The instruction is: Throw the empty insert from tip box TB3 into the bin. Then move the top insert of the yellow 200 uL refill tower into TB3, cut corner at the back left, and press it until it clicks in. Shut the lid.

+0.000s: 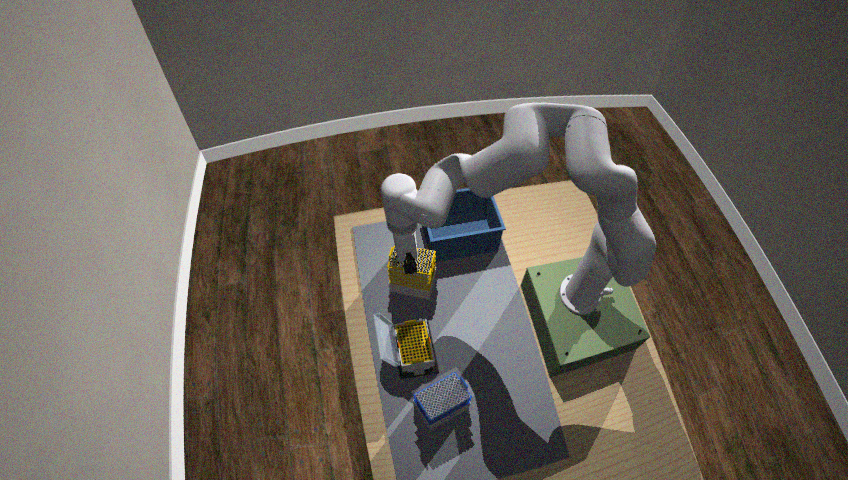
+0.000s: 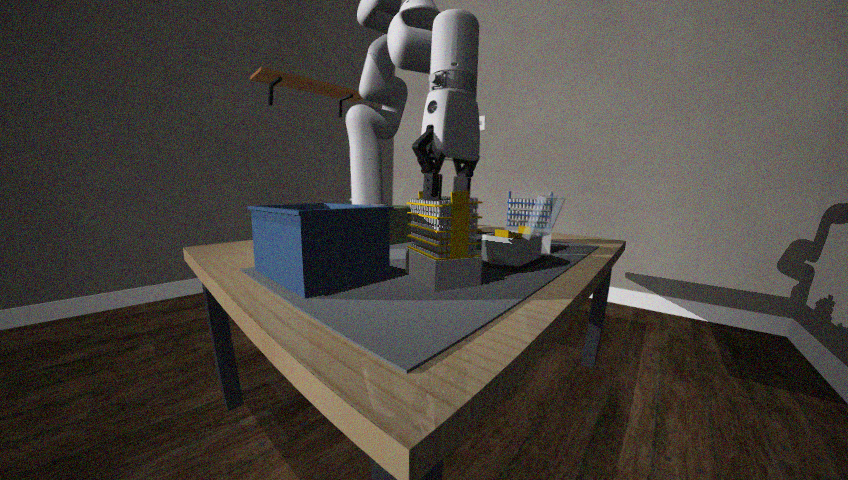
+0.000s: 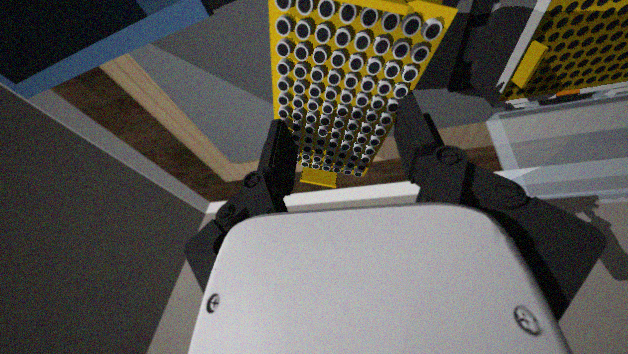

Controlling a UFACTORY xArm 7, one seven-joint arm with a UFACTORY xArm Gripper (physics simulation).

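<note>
My gripper (image 1: 409, 264) (image 2: 447, 189) (image 3: 339, 125) points down at the yellow refill tower (image 1: 410, 278) (image 2: 459, 237). Its fingers touch both long sides of the top insert (image 1: 425, 258) (image 2: 428, 208) (image 3: 345, 65), which is full of tips, and it is shut on that insert. The insert is at the top of the tower; a gap below it cannot be made out. Tip box TB3 (image 1: 419, 369) (image 2: 511, 252) (image 3: 525, 45) stands beside the tower with its clear lid (image 1: 386, 340) (image 3: 560, 145) open. A yellow insert (image 1: 414, 342) (image 2: 501, 233) (image 3: 580, 45) with empty holes sits in TB3.
The blue bin (image 1: 467, 240) (image 2: 345, 249) (image 3: 115, 51) stands close to the tower, on the side away from TB3. A blue tower (image 1: 443, 397) (image 2: 529, 211) of tip inserts stands beyond TB3. The arm's green base block (image 1: 553, 321) is on the table.
</note>
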